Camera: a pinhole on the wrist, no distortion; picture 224 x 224 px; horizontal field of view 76.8 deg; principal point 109.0 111.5 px. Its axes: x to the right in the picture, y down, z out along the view. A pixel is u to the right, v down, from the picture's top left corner.
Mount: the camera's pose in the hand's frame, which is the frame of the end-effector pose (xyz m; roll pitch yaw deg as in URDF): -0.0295 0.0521 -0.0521 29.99 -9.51 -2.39
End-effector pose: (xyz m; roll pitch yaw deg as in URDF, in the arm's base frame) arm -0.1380 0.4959 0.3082 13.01 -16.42 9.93
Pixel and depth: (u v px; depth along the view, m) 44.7 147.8 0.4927
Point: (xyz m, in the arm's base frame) -0.5315 0.2659 0.5658
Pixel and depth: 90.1 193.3 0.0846
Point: -0.2138 0.5257 0.3433
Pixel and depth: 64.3 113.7 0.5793
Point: -0.4731 0.1259 0.5644
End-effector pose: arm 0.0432 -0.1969 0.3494 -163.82 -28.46 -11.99
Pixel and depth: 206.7 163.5 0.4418
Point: 0.4410 -0.1150 0.0649
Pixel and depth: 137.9 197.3 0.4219
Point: 0.2438 -0.1734 -0.0571
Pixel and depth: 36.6 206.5 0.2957
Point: -0.0278 -0.1875 -0.0150
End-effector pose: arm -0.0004 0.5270 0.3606 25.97 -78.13 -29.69
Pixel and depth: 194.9 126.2 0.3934
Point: -0.3211 0.4163 0.5505
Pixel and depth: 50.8 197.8 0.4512
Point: -0.4785 0.6578 0.1557
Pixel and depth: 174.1 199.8 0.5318
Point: -0.5709 0.6173 0.5859
